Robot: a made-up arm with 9 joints. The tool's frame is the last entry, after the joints. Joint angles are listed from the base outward. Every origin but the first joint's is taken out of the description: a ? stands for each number. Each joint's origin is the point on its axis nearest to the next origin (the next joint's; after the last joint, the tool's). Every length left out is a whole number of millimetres.
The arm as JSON. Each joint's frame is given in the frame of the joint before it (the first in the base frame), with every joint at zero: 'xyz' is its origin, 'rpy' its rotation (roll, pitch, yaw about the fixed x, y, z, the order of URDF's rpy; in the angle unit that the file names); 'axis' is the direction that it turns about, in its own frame. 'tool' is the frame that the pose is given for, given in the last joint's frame.
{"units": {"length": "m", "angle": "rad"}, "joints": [
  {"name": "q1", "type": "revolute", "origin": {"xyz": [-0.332, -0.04, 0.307], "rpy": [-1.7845, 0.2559, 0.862]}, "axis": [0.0, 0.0, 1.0]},
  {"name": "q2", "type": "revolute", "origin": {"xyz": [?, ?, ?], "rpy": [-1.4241, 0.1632, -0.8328]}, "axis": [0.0, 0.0, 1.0]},
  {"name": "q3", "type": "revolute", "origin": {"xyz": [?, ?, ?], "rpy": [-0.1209, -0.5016, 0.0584]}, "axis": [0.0, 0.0, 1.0]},
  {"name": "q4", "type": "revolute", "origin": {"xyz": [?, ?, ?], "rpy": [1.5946, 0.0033, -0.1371]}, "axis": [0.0, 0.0, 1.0]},
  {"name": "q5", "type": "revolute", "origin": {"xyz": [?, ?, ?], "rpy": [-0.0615, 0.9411, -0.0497]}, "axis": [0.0, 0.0, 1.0]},
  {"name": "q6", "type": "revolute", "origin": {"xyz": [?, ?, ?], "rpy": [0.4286, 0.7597, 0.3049]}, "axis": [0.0, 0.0, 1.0]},
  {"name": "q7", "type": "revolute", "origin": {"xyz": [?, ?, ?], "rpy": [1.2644, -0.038, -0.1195]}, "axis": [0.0, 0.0, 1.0]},
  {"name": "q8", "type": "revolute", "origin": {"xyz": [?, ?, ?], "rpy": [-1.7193, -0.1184, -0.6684]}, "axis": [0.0, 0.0, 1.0]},
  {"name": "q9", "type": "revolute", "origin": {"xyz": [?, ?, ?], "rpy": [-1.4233, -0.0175, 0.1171]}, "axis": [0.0, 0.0, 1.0]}
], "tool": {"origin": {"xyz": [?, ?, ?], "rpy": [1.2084, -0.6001, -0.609]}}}
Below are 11 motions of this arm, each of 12 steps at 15 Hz.
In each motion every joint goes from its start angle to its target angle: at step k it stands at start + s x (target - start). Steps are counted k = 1, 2, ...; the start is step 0. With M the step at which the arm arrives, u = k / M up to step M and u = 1 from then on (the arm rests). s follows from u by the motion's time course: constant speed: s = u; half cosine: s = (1 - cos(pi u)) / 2; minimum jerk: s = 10 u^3 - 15 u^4 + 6 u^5.
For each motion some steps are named. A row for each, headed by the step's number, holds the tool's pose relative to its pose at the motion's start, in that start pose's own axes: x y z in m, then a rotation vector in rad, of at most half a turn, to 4 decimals.
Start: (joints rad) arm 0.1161 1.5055 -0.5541 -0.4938 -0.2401 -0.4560 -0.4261 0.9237 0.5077
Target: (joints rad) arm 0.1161 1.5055 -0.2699 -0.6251 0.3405 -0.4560 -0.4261 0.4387 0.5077
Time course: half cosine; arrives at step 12
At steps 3, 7, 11, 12:
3: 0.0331 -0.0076 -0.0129 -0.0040 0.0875 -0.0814
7: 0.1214 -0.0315 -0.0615 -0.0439 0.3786 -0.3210
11: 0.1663 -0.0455 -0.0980 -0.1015 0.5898 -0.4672
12: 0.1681 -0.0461 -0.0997 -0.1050 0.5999 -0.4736

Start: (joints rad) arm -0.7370 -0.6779 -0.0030 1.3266 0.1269 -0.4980 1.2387 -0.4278 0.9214
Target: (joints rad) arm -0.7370 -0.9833 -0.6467 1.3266 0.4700 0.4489 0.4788 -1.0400 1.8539
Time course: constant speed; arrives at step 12
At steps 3, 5, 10, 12:
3: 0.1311 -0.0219 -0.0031 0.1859 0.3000 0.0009
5: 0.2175 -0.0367 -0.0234 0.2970 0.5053 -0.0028
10: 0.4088 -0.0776 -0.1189 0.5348 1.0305 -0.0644
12: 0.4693 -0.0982 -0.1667 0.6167 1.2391 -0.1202

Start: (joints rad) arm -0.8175 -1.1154 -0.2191 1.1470 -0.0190 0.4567 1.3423 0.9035 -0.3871
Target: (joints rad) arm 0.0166 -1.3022 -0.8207 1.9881 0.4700 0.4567 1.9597 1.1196 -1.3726
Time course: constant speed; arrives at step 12
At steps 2, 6, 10, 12:
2: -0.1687 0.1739 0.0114 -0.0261 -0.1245 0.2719
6: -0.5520 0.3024 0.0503 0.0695 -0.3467 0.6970
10: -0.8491 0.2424 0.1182 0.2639 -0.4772 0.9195
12: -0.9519 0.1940 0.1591 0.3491 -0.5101 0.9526

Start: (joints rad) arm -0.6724 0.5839 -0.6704 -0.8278 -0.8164 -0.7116 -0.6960 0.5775 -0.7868
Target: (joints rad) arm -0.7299 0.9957 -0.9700 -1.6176 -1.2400 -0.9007 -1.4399 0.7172 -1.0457
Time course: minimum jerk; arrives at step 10
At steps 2, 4, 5, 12:
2: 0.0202 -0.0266 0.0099 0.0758 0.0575 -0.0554
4: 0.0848 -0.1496 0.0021 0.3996 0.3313 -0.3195
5: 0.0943 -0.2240 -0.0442 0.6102 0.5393 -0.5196
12: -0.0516 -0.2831 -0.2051 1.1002 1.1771 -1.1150

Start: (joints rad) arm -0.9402 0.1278 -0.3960 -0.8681 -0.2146 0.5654 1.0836 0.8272 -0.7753
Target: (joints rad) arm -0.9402 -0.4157 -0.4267 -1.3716 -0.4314 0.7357 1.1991 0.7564 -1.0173
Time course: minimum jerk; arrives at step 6
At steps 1, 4, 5, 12:
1: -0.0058 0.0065 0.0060 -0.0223 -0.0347 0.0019
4: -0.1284 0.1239 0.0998 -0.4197 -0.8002 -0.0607
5: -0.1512 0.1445 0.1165 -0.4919 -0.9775 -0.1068
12: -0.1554 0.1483 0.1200 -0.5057 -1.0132 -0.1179

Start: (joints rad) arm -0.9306 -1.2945 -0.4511 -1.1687 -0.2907 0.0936 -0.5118 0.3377 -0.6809
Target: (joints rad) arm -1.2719 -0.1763 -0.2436 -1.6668 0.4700 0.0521 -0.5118 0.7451 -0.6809
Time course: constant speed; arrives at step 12
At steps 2, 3, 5, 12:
2: 0.1471 -0.1031 0.0274 0.1383 0.0289 -0.1078
3: 0.2129 -0.1670 0.0395 0.2085 0.0323 -0.1641
5: 0.3236 -0.3161 0.0604 0.3477 0.0175 -0.2803
12: 0.4284 -0.9586 0.0805 0.7783 -0.2234 -0.7032

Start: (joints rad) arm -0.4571 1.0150 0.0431 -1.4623 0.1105 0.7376 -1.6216 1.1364 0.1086
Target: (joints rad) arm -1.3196 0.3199 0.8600 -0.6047 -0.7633 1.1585 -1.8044 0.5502 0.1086
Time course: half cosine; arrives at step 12
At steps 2, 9, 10, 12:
2: 0.0079 -0.0053 -0.0161 -0.0040 0.0211 -0.0185
9: 0.0235 0.0283 -0.2288 -0.1384 0.2644 -0.2012
10: 0.0187 0.0376 -0.2531 -0.1563 0.2909 -0.2180
12: 0.0140 0.0459 -0.2743 -0.1716 0.3142 -0.2321

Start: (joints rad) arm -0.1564 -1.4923 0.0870 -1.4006 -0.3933 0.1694 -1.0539 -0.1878 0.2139
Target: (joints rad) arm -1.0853 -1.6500 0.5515 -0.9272 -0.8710 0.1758 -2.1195 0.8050 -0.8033
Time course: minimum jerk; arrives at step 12
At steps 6, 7, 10, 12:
6: -0.1664 -0.3717 0.3027 0.4814 -0.8905 0.1078
7: -0.2571 -0.4924 0.3295 0.6721 -1.1848 0.1296
10: -0.4145 -0.7043 0.2962 1.1551 -1.7171 0.1908
12: -0.4280 -0.7244 0.2878 1.2199 -1.7666 0.2017

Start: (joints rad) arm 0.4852 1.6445 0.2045 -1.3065 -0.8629 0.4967 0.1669 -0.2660 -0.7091
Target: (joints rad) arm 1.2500 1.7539 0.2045 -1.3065 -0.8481 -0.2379 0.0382 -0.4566 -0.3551
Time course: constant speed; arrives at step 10
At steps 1, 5, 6, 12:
1: 0.0735 0.0264 -0.0425 -0.0575 0.1075 -0.0675
5: 0.3550 0.0182 -0.2389 -0.1861 0.5459 -0.4033
6: 0.4150 -0.0107 -0.2901 -0.1913 0.6543 -0.5013
12: 0.5784 -0.2030 -0.4792 -0.0953 1.0629 -0.9313

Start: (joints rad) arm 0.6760 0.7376 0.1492 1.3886 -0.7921 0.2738 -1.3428 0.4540 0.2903
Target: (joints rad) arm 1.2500 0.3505 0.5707 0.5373 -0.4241 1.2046 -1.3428 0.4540 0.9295
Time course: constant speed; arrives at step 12
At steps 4, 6, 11, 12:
4: 0.1975 0.1443 -0.0936 0.0885 0.5351 0.1824
6: 0.2564 0.2298 -0.1335 0.1210 0.7736 0.2913
11: 0.2950 0.4401 -0.1556 0.1136 1.2681 0.5823
12: 0.2877 0.4742 -0.1454 0.0921 1.3480 0.6370

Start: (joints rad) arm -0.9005 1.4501 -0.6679 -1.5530 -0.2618 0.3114 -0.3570 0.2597 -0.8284
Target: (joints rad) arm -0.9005 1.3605 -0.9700 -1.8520 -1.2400 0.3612 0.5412 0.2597 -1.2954
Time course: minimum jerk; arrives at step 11
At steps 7, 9, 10, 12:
7: -0.3173 0.0614 0.1823 -0.4929 -0.8429 -0.8307
9: -0.3311 0.0878 0.1924 -0.7063 -0.9356 -1.0795
10: -0.3296 0.0911 0.1934 -0.7494 -0.9444 -1.1220
12: -0.3292 0.0916 0.1935 -0.7569 -0.9457 -1.1291

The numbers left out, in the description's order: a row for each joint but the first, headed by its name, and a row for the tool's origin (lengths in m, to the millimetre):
q2: 0.117 0.21 0.0
q3: -0.036 -0.084 0.0
q4: 0.111 -0.136 0.0
q5: -0.095 0.335 0.0
q6: -0.078 0.122 0.0
q7: 0.09 0.094 0.0
q8: -0.129 0.243 0.0
q9: 0.062 0.116 0.0
tool: -0.106 -0.186 0.0

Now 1 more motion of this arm.
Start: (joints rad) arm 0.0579 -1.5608 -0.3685 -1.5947 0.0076 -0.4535 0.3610 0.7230 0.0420
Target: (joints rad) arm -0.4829 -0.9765 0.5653 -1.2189 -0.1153 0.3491 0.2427 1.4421 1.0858
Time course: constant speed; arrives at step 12
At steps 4, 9, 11, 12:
4: 0.3211 -0.3463 -0.1412 0.2042 0.1435 -0.0304
9: 0.4663 -0.9015 -0.2140 0.5012 0.2408 0.0026
11: 0.4400 -1.1125 -0.2123 0.6216 0.2448 0.0499
12: 0.4111 -1.2086 -0.2064 0.6782 0.2386 0.0829

